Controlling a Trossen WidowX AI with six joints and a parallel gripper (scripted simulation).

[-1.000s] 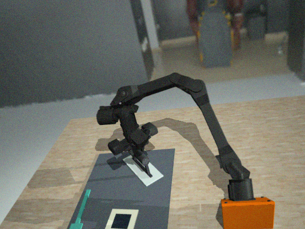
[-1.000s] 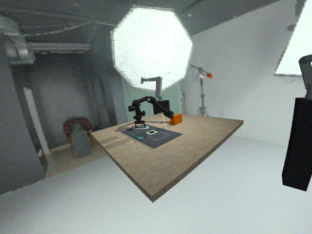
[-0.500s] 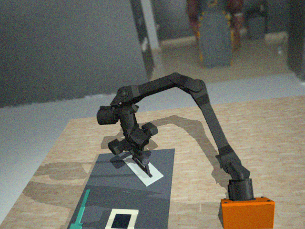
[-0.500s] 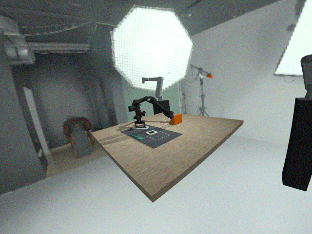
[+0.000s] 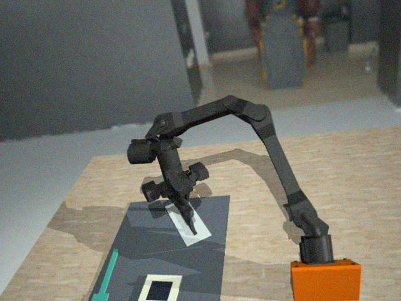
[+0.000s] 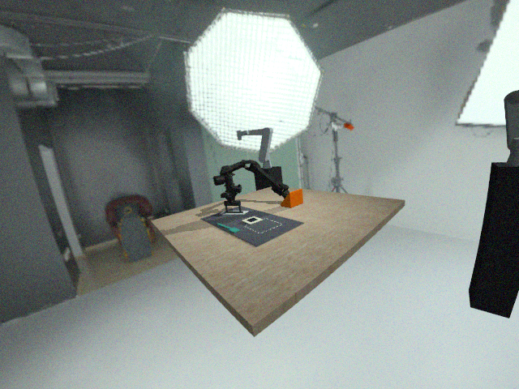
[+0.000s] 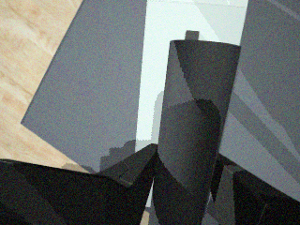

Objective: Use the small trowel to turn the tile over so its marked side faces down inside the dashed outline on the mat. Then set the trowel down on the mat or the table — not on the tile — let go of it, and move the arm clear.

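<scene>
My gripper tip is now 21 cm to the right of the grey mat, 8 cm above it and 7 cm short of it. The rest, counted from my gripper tip: teal strip 22 cm to the left, 21 cm ahead, 6 cm below; then cream tile 25 cm to the left, 6 cm below, 5 cm ahead.
</scene>
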